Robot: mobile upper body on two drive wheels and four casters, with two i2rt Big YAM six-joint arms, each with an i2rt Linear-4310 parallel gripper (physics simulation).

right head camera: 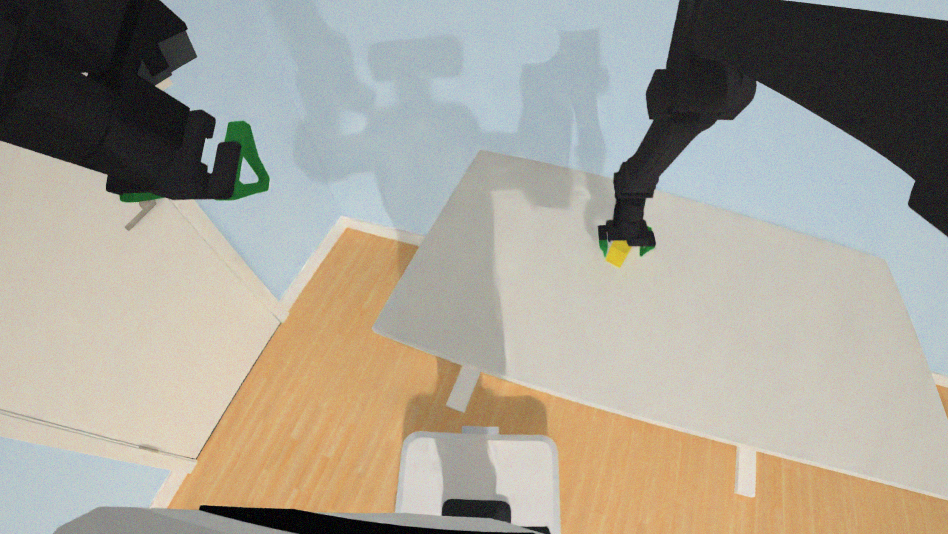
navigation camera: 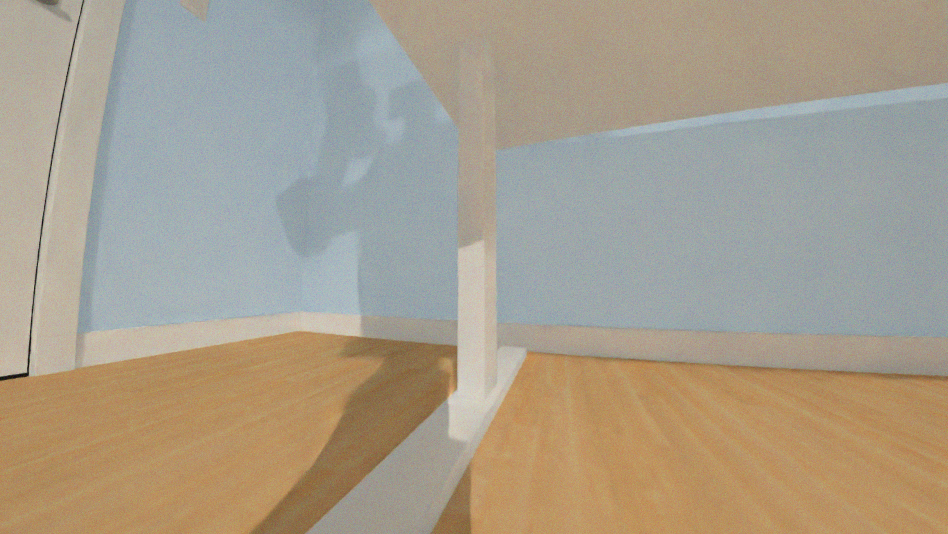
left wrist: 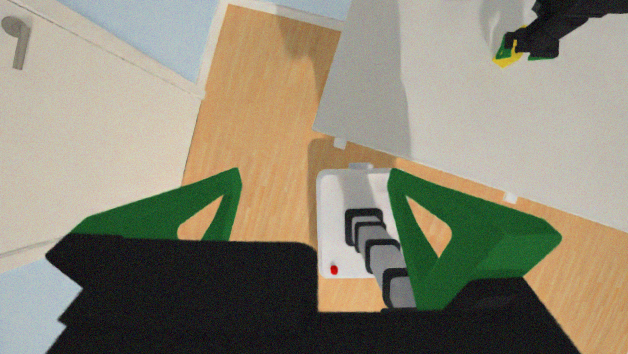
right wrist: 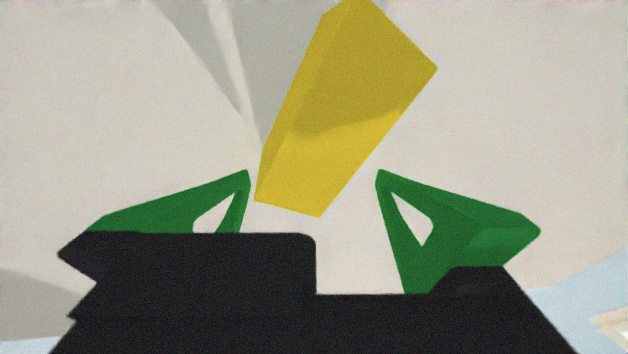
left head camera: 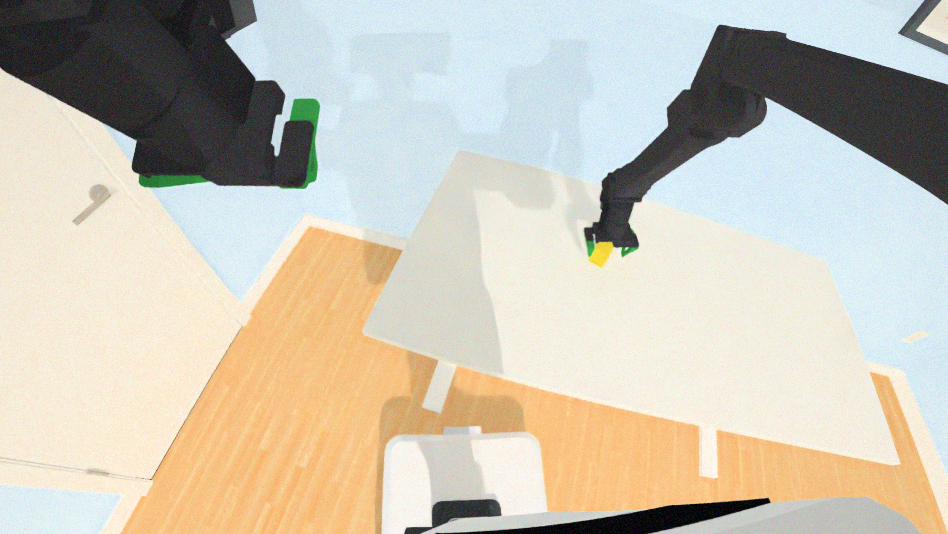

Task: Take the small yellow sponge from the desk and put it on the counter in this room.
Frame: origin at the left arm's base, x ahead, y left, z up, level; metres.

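Seen in the pictures: left gripper, fingertip midpoint: (right head camera: 230, 185) (left wrist: 314, 176) (left head camera: 266, 173); right gripper, fingertip midpoint: (right head camera: 622, 255) (left wrist: 512, 58) (right wrist: 313, 176) (left head camera: 605, 255).
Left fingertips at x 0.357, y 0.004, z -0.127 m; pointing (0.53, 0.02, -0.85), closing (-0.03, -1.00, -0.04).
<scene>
A point is followed by its place in that frame.
The small yellow sponge (left head camera: 601, 254) {x 0.679, y -0.591, z -0.643 m} (right head camera: 618, 254) {x 0.677, y -0.593, z -0.644 m} (left wrist: 507, 61) {x 0.674, y -0.597, z -0.658 m} (right wrist: 340, 110) {x 0.737, y -0.623, z -0.628 m} is on the white desk (left head camera: 696, 318) {x 0.492, y -0.866, z -0.690 m} (right head camera: 716, 331) {x 0.468, y -0.840, z -0.690 m} (left wrist: 475, 110) {x 0.527, y -0.513, z -0.690 m} (right wrist: 125, 100) {x 0.743, y -0.495, z -0.690 m}. My right gripper (left head camera: 609, 253) {x 0.683, y -0.609, z -0.654 m} (right head camera: 623, 250) {x 0.683, y -0.609, z -0.654 m} (right wrist: 313, 176) {x 0.683, y -0.609, z -0.654 m} is open and empty, close over the sponge. In the right wrist view the sponge lies slanted, its near end showing between the spread green fingertips, with a gap at each side. My left gripper (left head camera: 228, 162) (right head camera: 195, 189) (left wrist: 314, 176) {x 0.357, y 0.004, z -0.127 m} is open and empty, off to the left of the desk. I cannot make out the counter in these views.
A pale door (left head camera: 86, 318) {x 0.497, y 0.930, z -0.734 m} (right head camera: 112, 318) {x 0.438, y 0.949, z -0.674 m} (left wrist: 90, 140) {x 0.484, y 0.935, z -0.751 m} with a handle stands at the left. My white base (left head camera: 404, 470) {x 0.201, y -0.033, z -1.150 m} (right head camera: 424, 470) {x 0.188, y -0.052, z -1.150 m} (left wrist: 330, 200) {x 0.153, y -0.042, z -1.150 m} is beside the desk's near edge. A white desk leg (navigation camera: 476, 298) {x 0.753, y -0.220, z -1.213 m} stands ahead in the navigation view, with blue walls behind.
</scene>
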